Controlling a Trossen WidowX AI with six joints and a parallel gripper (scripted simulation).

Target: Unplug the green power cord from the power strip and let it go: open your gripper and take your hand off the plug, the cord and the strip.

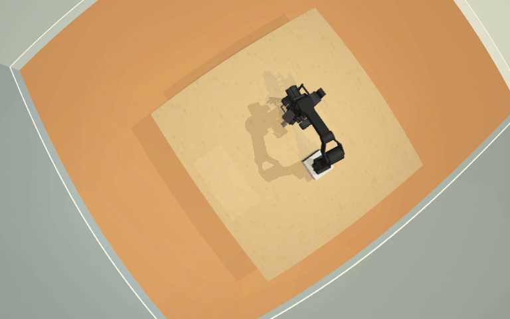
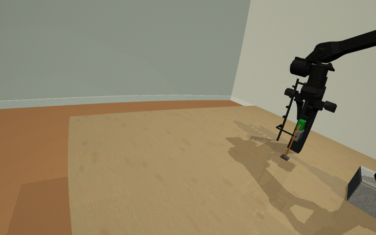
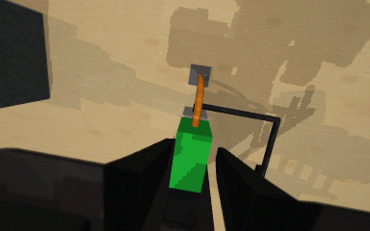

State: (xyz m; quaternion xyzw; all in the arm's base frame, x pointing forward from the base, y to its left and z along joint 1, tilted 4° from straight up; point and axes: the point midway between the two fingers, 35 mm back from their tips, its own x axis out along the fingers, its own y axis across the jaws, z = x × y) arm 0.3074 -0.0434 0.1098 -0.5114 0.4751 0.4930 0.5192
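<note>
The green plug lies 3 cm to the right of my gripper tip. From my gripper tip the other things lie so: grey anchor piece: 14 cm below, 5 cm to the left.
</note>
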